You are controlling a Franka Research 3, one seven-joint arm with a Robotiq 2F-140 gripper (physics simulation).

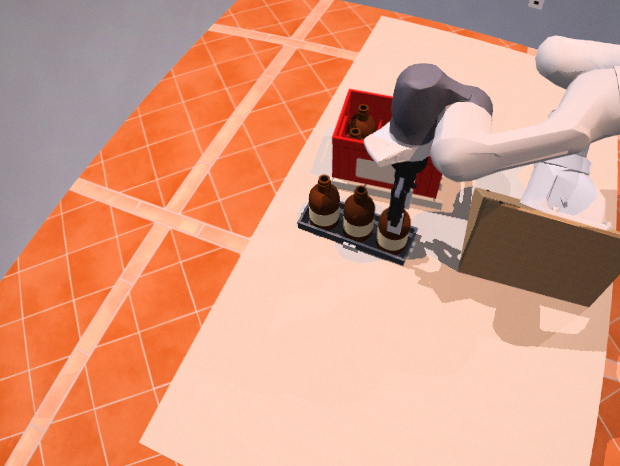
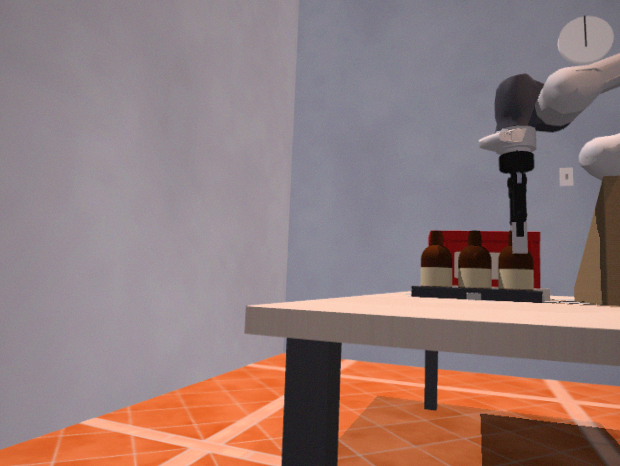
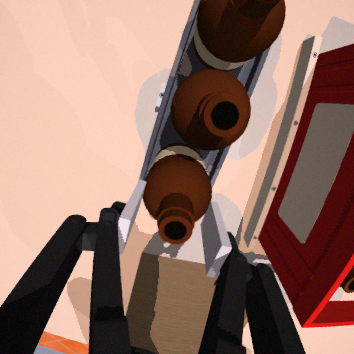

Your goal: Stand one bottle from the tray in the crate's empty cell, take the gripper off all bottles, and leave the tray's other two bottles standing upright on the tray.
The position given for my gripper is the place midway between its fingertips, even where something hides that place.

In view: my gripper (image 2: 518, 254) and a brown bottle (image 1: 392, 243).
The brown bottle is seen too in image 3 (image 3: 177, 192). My gripper is seen too in image 1 (image 1: 398, 219) and in image 3 (image 3: 174, 203).
